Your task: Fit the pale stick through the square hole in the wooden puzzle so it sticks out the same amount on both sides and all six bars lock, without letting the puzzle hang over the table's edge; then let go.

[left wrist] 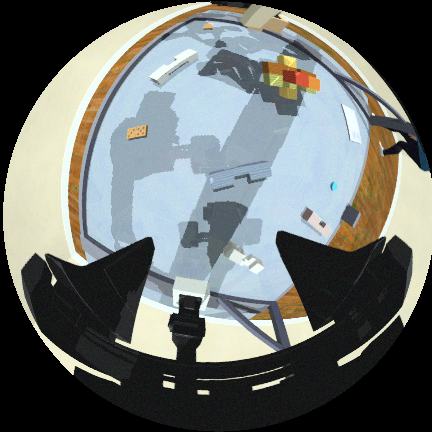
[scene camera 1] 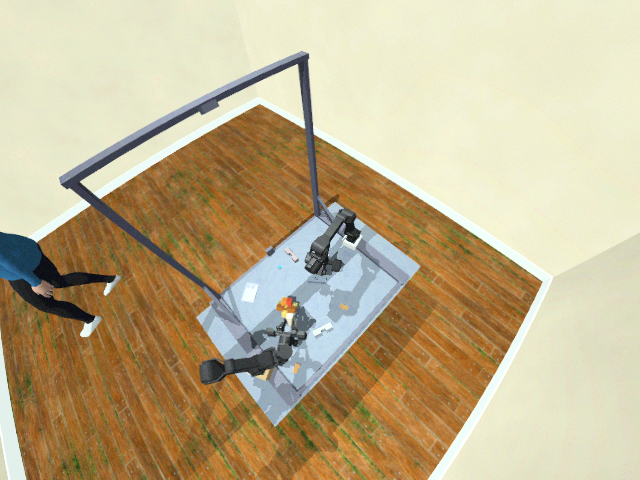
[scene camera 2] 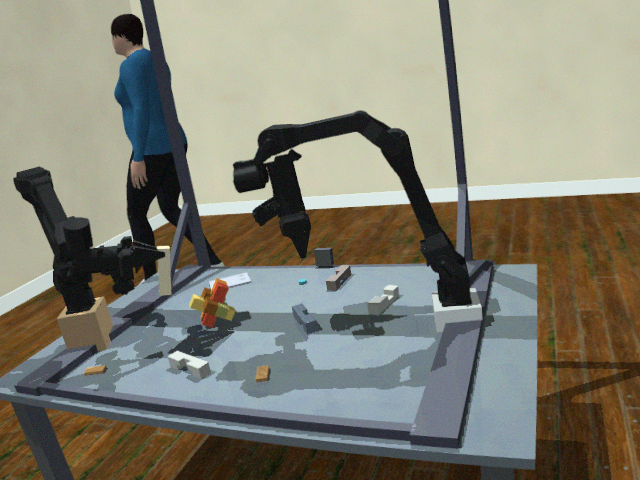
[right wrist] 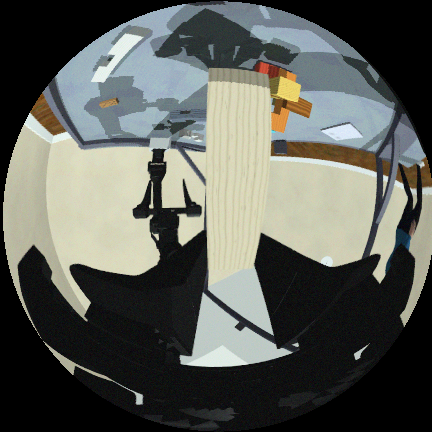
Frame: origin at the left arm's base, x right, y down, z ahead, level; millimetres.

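Seen in the pictures: left gripper, between the fingertips: [left wrist: 214,241] [scene camera 2: 302,251] [right wrist: 166,178]; right gripper, between the fingertips: [scene camera 1: 289,316] [scene camera 2: 164,252] [right wrist: 229,236]; left arm's base, origin of its link: [left wrist: 189,300] [scene camera 1: 352,238] [scene camera 2: 455,299] [right wrist: 158,149]; right arm's base, origin of its link: [scene camera 2: 81,307].
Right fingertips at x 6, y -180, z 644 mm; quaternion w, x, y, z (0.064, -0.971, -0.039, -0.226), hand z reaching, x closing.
Offsets run from my right fingertips to a thing's middle.
The wooden puzzle @[dy +188, dx +90, dz -46 mm] [scene camera 1: 285,306] [scene camera 2: 208,295] [left wrist: 291,80] [right wrist: 285,89], of red, orange, yellow and brown bars, sits on the table. Its square hole cannot be made out clearly. The pale stick @[dy +41, dx -7, dz +9 mm] [scene camera 1: 290,318] [scene camera 2: 164,273] [right wrist: 237,165] is held upright in the air, apart from the puzzle, to its left in scene camera 2. My right gripper [scene camera 2: 161,252] [right wrist: 229,236] points level and is shut on the stick near its upper end. My left gripper [scene camera 2: 303,255] [left wrist: 214,241] is open and empty, pointing down high above the table, well right of the puzzle in scene camera 2.
Loose notched pieces lie about: white @[dy +217, dx -142, dz -58 mm] [scene camera 2: 188,364] [left wrist: 174,67], blue-grey @[dy +217, dx +44, dz -289 mm] [scene camera 2: 305,318] [left wrist: 240,175], pale @[dy +217, dx +108, dz -478 mm] [scene camera 2: 383,300] and brownish @[dy +217, dx +281, dz -350 mm] [scene camera 2: 338,277]. Two small orange blocks @[dy +226, dx -179, dz -233 mm] [scene camera 2: 262,373] @[dy +226, dx -129, dz +189 mm] [scene camera 2: 95,369], a cyan disc @[dy +226, dx +301, dz -242 mm] [scene camera 2: 302,281] and a white sheet @[dy +227, dx +356, dz -7 mm] [scene camera 1: 250,292] also lie there. Frame rails [scene camera 2: 222,411] run along the table.
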